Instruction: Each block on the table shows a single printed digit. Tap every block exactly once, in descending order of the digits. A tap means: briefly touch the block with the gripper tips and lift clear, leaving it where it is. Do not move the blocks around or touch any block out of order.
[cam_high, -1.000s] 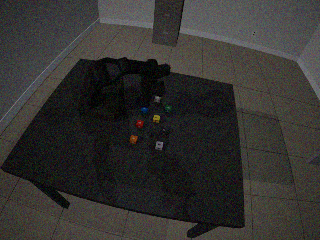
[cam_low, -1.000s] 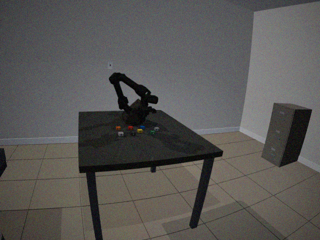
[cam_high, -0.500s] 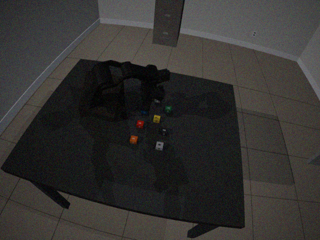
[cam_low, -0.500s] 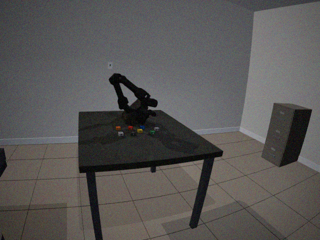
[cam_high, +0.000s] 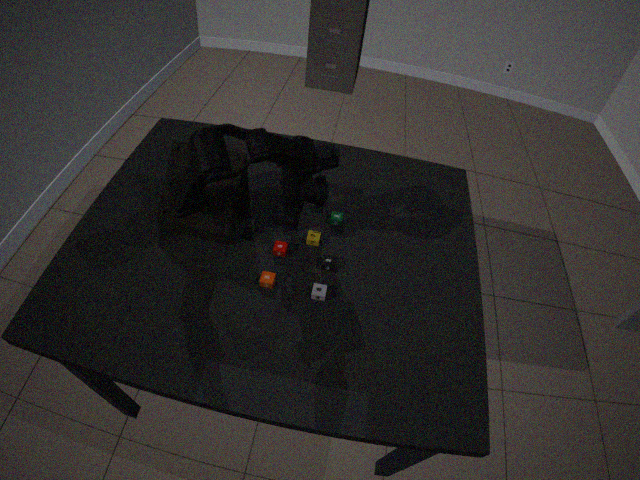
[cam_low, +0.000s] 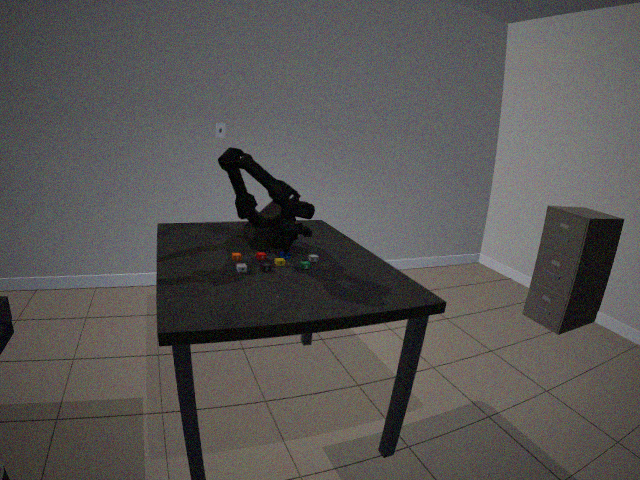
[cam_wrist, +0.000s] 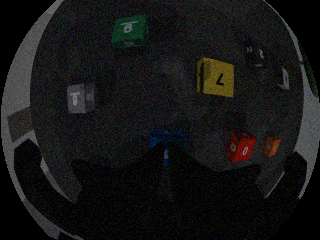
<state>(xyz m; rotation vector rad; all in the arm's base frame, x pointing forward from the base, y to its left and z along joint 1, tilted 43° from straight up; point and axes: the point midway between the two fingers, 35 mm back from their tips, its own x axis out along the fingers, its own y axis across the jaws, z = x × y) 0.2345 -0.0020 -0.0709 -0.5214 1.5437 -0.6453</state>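
My gripper tip is 1 cm past the blue block and 1 cm above it. From my gripper tip the other things lie so: red block (1 cm behind, 10 cm to the right, 1 cm below); then yellow block (6 cm ahead, 5 cm to the right, 1 cm below); then grey block (5 cm ahead, 10 cm to the left, 1 cm below).
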